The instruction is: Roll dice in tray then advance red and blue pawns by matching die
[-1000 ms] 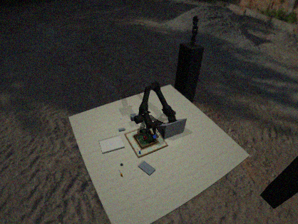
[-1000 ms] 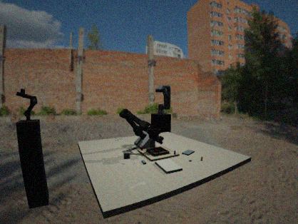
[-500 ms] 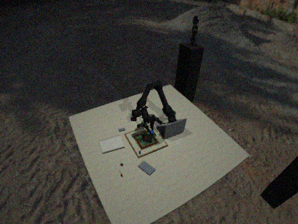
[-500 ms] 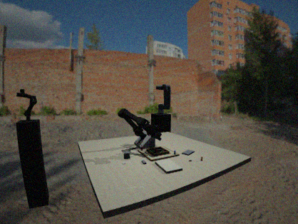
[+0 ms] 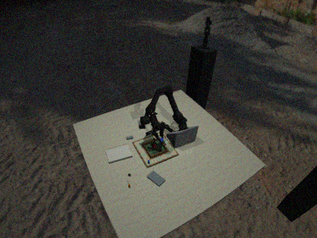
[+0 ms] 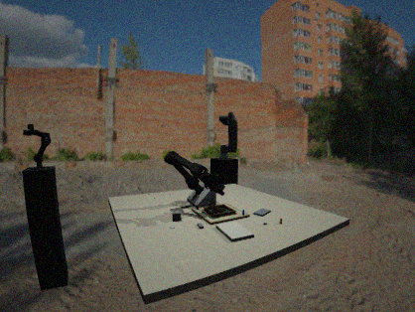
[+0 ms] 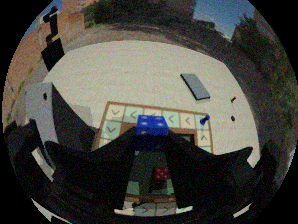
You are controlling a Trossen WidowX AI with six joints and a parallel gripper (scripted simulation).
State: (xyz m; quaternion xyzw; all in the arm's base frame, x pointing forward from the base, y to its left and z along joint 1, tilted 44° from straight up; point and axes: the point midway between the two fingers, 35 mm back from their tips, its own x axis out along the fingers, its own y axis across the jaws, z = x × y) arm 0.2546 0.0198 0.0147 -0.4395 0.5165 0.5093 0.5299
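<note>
The blue pawn lies 150 mm ahead of my gripper tip, 100 mm below it and 70 mm to the left of it. From my gripper tip the other things lie so: small grey cube: 330 mm to the right, 100 mm below, 10 mm behind; then grey-blue flat plate: 210 mm to the left, 180 mm ahead, 120 mm below; then green tray: 120 mm below, 40 mm to the right, 30 mm ahead.
</note>
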